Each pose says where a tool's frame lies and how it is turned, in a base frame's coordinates. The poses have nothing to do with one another.
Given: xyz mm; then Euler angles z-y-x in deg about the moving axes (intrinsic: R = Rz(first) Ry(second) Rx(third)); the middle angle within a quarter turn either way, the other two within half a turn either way.
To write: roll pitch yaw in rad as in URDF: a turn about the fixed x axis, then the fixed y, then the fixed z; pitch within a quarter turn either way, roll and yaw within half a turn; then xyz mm. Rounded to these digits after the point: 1 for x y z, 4 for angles.
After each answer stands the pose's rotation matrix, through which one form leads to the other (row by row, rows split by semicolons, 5 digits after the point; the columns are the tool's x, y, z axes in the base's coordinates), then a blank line. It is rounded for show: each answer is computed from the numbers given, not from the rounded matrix.
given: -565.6 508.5 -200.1 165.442 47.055 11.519
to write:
0.2010 0.8213 2.8875 -565.6 508.5 -200.1
-0.65942 -0.38778 -0.64404; 0.17125 -0.91166 0.37357; -0.73201 0.13605 0.66757

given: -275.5 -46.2 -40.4 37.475 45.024 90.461
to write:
1.5788 0.7858 0.6541 -275.5 -46.2 -40.4
0.56094 0.56629 0.60388; 0.43003 0.42400 -0.79706; -0.70740 0.70679 -0.00569

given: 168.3 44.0 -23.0 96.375 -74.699 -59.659
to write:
-1.0412 -1.3037 1.6821 168.3 44.0 -23.0
-0.02930 -0.59445 -0.80360; 0.26226 0.77121 -0.58005; 0.96455 -0.22775 0.13330

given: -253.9 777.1 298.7 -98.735 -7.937 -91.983
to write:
-1.6054 -0.1385 -1.7233 -253.9 777.1 298.7
-0.15041 -0.05516 0.98708; -0.97893 -0.13115 -0.15650; 0.13808 -0.98983 -0.03427

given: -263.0 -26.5 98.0 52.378 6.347 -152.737
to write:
-2.6658 0.1108 0.9142 -263.0 -26.5 98.0
0.60671 0.67316 -0.42281; 0.78720 -0.58275 0.20180; -0.11055 -0.45527 -0.88346

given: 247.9 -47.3 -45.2 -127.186 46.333 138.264
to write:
2.4132 0.8087 -2.2198 247.9 -47.3 -45.2
-0.41732 -0.88554 -0.20410; -0.55008 0.06738 0.83239; -0.72336 0.45964 -0.51524

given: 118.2 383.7 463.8 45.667 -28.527 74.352
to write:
1.2977 -0.4979 0.7970 118.2 383.7 463.8
0.61398 -0.51430 0.59876; 0.62845 -0.14045 -0.76507; 0.47757 0.84603 0.23698

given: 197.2 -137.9 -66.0 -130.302 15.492 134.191
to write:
2.3421 0.2704 -2.2742 197.2 -137.9 -66.0
-0.62332 -0.65548 -0.42640; -0.73494 0.30480 0.60577; -0.26710 0.69097 -0.67173

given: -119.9 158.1 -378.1 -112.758 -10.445 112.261
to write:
1.9593 -0.1823 -1.9680 -119.9 158.1 -378.1
-0.38043 -0.28443 -0.87998; -0.90687 0.30126 0.29468; 0.18129 0.91013 -0.37255

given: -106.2 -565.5 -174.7 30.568 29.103 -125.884
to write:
-2.1971 0.5079 0.5335 -106.2 -565.5 -174.7
0.75232 -0.04121 -0.65751; 0.44435 -0.70509 0.55262; -0.48638 -0.70791 -0.51214

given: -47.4 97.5 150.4 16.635 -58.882 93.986
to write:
1.6404 -1.0277 0.2903 -47.4 97.5 150.4
0.49517 -0.79839 0.34260; 0.14795 -0.31109 -0.93879; 0.85610 0.51555 -0.03592

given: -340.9 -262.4 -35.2 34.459 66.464 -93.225
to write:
-1.6271 1.1600 0.6014 -340.9 -262.4 -35.2
0.32926 -0.72291 -0.60745; 0.22594 -0.56431 0.79404; -0.91681 -0.39869 -0.02246

